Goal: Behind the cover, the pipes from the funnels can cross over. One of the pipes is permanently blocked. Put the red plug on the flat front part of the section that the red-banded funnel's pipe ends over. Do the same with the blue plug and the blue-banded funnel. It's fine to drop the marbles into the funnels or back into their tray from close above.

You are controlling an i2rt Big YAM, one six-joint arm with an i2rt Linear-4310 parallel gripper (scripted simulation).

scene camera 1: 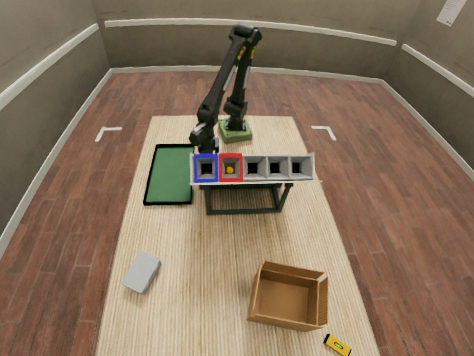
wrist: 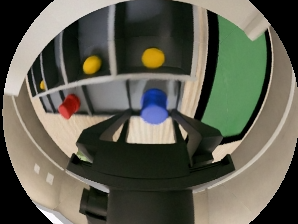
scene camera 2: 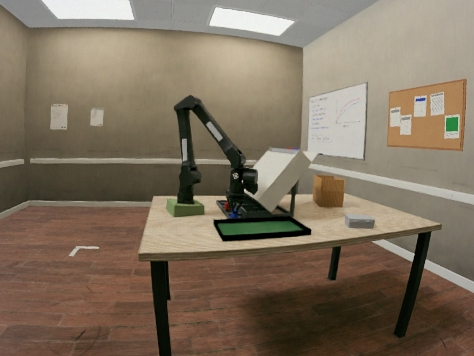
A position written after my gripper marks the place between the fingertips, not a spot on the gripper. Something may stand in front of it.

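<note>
I can see my gripper (wrist: 151,112). A green marble tray (scene camera 1: 169,176), (wrist: 243,66), (scene camera 2: 281,227) is visible to me too. Then I find a cardboard box (scene camera 1: 280,296), (scene camera 2: 331,191), though in the wrist view the box is out of frame. There is a grey block (scene camera 1: 139,277) as well; the block is out of frame in the wrist view. And I see a white cover (scene camera 2: 271,164).
</note>
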